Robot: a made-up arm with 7 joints. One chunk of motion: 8 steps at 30 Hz.
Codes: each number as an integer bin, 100 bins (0 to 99) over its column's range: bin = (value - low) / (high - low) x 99, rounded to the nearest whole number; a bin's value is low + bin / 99 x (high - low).
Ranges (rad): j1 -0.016..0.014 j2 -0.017..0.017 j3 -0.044..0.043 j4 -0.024..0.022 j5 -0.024..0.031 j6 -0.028..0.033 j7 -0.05..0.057
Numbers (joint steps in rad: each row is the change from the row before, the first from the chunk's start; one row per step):
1: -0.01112 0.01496 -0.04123 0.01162 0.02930 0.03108 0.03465
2: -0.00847 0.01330 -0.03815 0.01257 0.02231 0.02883 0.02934
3: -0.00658 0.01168 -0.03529 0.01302 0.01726 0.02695 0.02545
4: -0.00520 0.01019 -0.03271 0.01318 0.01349 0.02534 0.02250
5: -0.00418 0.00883 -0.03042 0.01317 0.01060 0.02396 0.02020
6: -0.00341 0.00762 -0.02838 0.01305 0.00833 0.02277 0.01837
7: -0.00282 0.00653 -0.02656 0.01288 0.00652 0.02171 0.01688
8: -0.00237 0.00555 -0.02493 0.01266 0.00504 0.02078 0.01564
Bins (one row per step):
1: 16 93 3 77 96 96 78
2: 25 88 7 79 83 92 73
3: 31 84 10 80 74 89 70
4: 36 79 13 80 67 87 67
5: 39 75 15 80 62 84 65
6: 42 72 18 80 58 82 63
7: 43 69 20 79 55 81 62
8: 45 66 22 79 52 79 61

